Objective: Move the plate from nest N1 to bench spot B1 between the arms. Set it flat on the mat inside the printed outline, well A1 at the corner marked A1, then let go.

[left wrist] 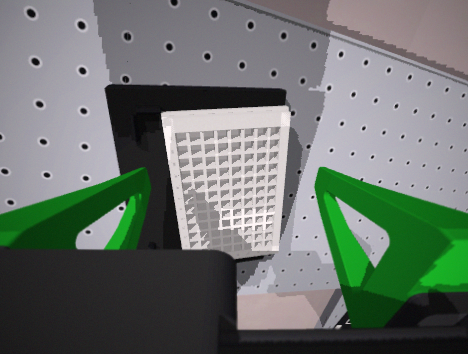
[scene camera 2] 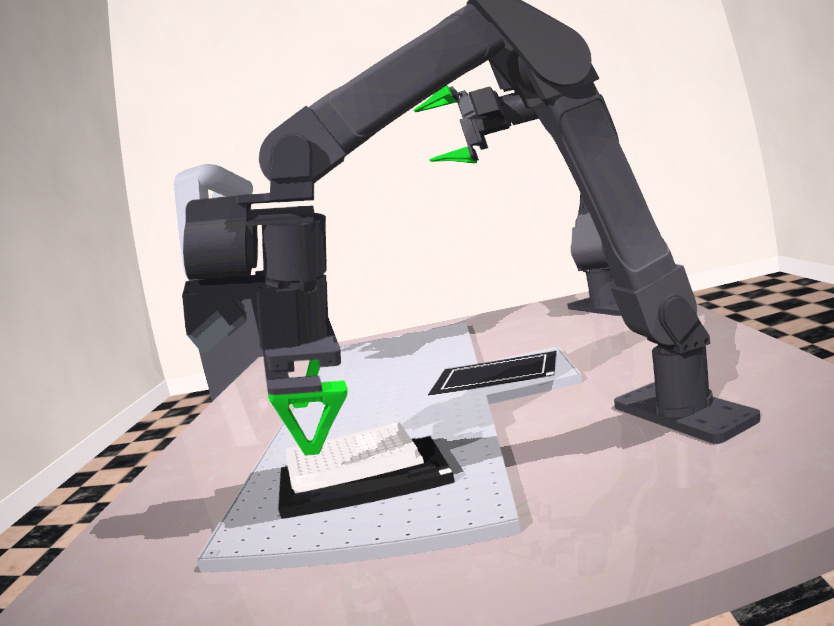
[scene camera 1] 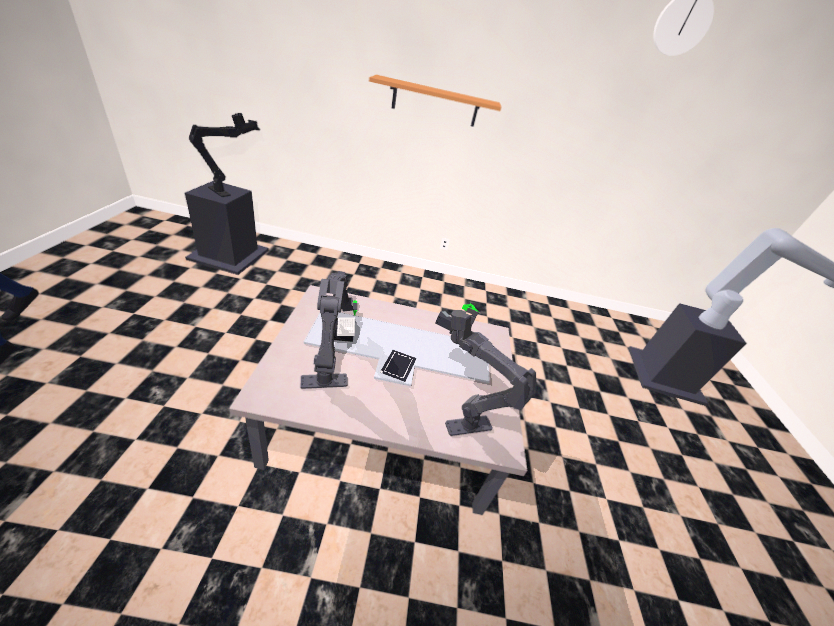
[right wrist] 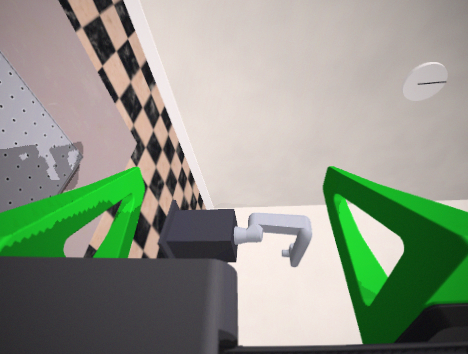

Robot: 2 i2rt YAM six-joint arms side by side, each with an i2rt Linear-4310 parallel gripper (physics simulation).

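Places are measured from the left arm's base along level axes (x ahead, y up, z right), in metres.
Pixels of known places: left gripper, fingertip midpoint: [left wrist: 232,176] [scene camera 2: 305,429] [scene camera 1: 345,316]; right gripper, fingertip midpoint: [scene camera 2: 421,135] [scene camera 1: 467,313] [right wrist: 233,177]; left arm's base at its link origin: [scene camera 2: 684,413] [scene camera 1: 324,381]; right arm's base at its link origin: [scene camera 2: 606,308] [scene camera 1: 468,426].
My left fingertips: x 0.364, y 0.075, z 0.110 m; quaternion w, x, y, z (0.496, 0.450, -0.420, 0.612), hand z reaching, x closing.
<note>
For each thing: its middle in the pictures, then the offset to it from my left fingertips. Level surfaces: height alone.
- white plate at the middle of its body: [left wrist: 230,193] [scene camera 2: 349,456] [scene camera 1: 346,326] dz +0.003, dx -0.035, dy -0.039 m
- black nest at the middle of its body: [left wrist: 204,192] [scene camera 2: 359,473] [scene camera 1: 342,328] dz -0.016, dx -0.037, dy -0.053 m
- black mat at its surface level: dy -0.060 m
- perforated pale board at its surface level: dy -0.062 m
- pink table at its surface level: dy -0.074 m
The white plate [scene camera 1: 346,326] [scene camera 2: 363,454] [left wrist: 230,175] sits crooked and slightly tilted on the black nest [scene camera 2: 363,500] [left wrist: 200,96], shifted toward its right side in the left wrist view. My left gripper [scene camera 2: 311,446] [left wrist: 232,176] is open and points down over the plate, its fingers apart on either side with gaps. Its far finger is mostly hidden in scene camera 2. My right gripper [scene camera 2: 423,135] [right wrist: 233,177] is open and empty, raised high away from the plate. The black mat [scene camera 1: 398,365] [scene camera 2: 497,371] at B1 bears a white printed outline; its corner lettering is too small to read.
The perforated pale board [scene camera 1: 431,343] [scene camera 2: 471,518] bears the nest and joins the small pad under the mat. Both arms stand on the pink table [scene camera 1: 282,397] [scene camera 2: 673,512]. Pedestals with other arms stand beyond the table, and a wooden shelf [scene camera 1: 434,92] hangs on the wall.
</note>
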